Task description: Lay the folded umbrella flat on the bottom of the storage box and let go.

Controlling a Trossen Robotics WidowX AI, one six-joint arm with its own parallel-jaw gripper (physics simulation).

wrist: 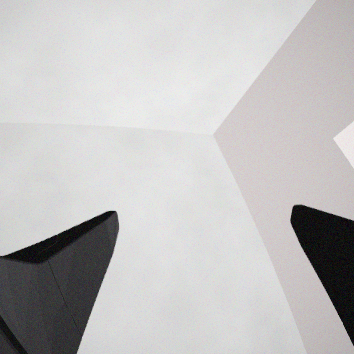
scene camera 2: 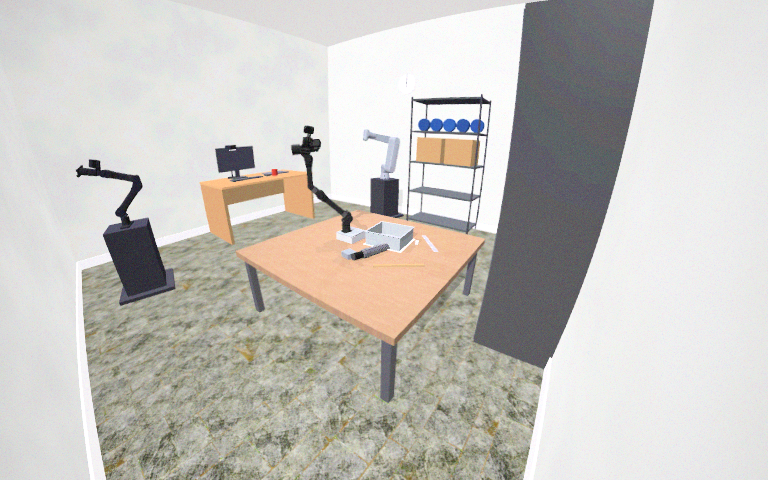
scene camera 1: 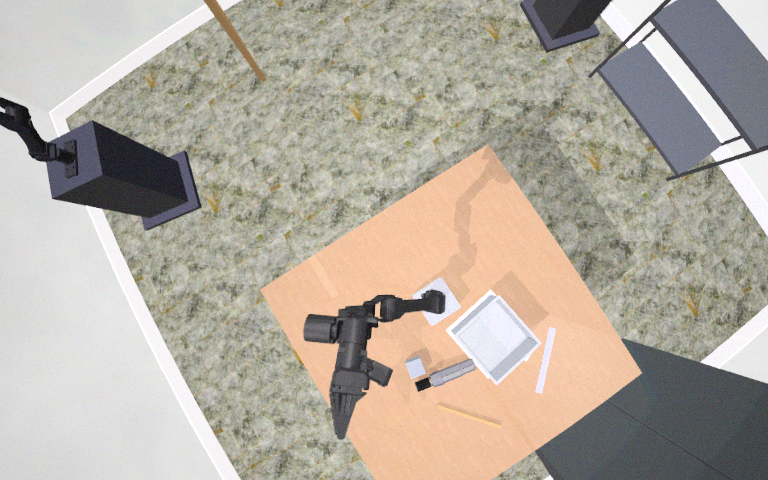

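Pixels of known places: gripper, fingertip midpoint: (wrist: 206, 217) (scene camera 2: 307, 132) (scene camera 1: 339, 437); arm's base at its link origin: (scene camera 2: 346, 231) (scene camera 1: 429, 298).
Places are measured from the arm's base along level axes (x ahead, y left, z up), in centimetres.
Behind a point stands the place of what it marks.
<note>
The folded umbrella (scene camera 1: 452, 373) {x 33.4, y -2.5, z -0.3 cm} (scene camera 2: 374, 251) {x 36.7, y -4.5, z -2.2 cm}, a grey cylinder with a black end, lies on the table (scene camera 1: 385, 243) {x -30.0, y -9.4, z -5.6 cm} (scene camera 2: 317, 277) {x 36.5, y -45.2, z -5.7 cm} outside the storage box. Its grey end is close beside the box's lower left side in scene camera 1; whether they touch cannot be told. The white, open-topped storage box (scene camera 1: 516, 367) {x 38.5, y 23.2, z 4.1 cm} (scene camera 2: 394, 242) {x 38.3, y 11.6, z 0.1 cm} stands upright, and no umbrella shows inside it. My gripper (scene camera 1: 342, 428) {x 5.0, y -29.1, z 69.0 cm} (wrist: 206, 217) {x 5.0, y -29.1, z 69.0 cm} is open and empty, raised high over the table's left edge in scene camera 1, well away from umbrella and box. Its fingertips stand wide apart in the wrist view.
A small light blue block (scene camera 1: 415, 367) {x 26.0, y -16.6, z -2.1 cm} (scene camera 2: 348, 254) {x 29.7, y -19.4, z -2.2 cm} is close to the umbrella's black end. A thin yellowish stick (scene camera 1: 468, 414) {x 55.2, y -2.1, z -4.8 cm} (scene camera 2: 399, 265) {x 56.5, y -2.3, z -5.0 cm} and a white strip (scene camera 1: 545, 360) {x 46.2, y 39.6, z -5.5 cm} (scene camera 2: 429, 243) {x 46.7, y 39.0, z -5.5 cm} lie nearby. A tall dark cabinet (scene camera 1: 696, 407) (scene camera 2: 572, 169) stands beyond the table.
</note>
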